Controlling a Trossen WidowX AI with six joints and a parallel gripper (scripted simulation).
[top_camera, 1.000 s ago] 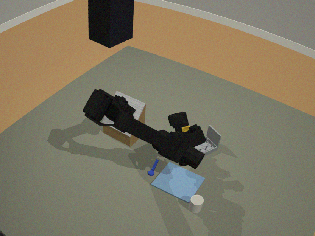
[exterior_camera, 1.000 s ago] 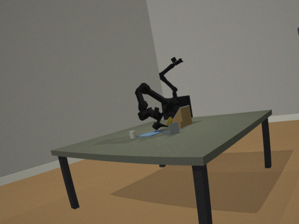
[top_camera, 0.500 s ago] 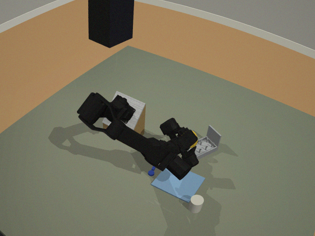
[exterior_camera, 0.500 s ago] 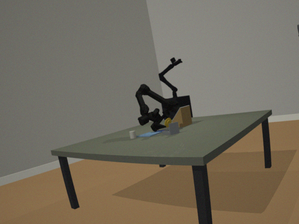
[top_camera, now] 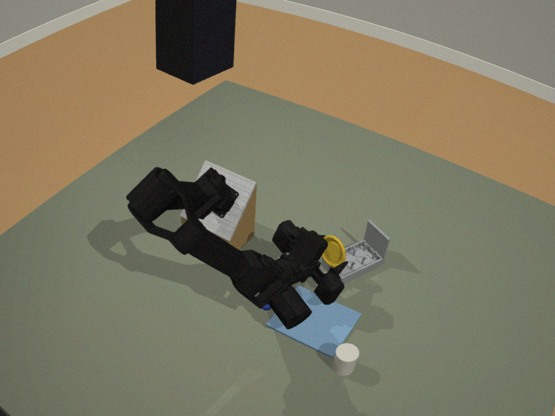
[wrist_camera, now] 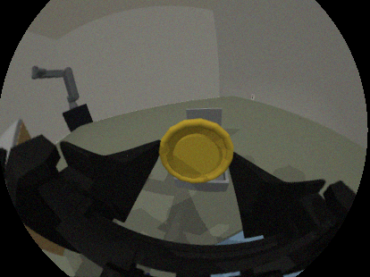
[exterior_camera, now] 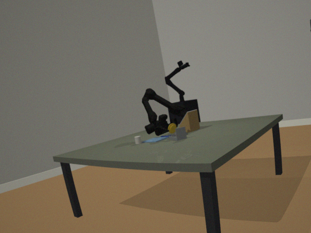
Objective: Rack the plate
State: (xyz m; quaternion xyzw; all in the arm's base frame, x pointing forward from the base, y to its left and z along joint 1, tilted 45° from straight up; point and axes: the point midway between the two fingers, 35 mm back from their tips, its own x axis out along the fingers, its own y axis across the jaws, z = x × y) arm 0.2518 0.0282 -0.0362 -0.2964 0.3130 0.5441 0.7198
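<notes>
The grey dish rack is 50 mm to the left of my gripper tip, 50 mm below it and 20 mm ahead of it. Round my gripper tip: blue spoon: 150 mm to the right, 70 mm below, 50 mm behind; then light blue mat: 140 mm to the right, 70 mm below, 60 mm ahead; then yellow plate: 10 mm to the right.
</notes>
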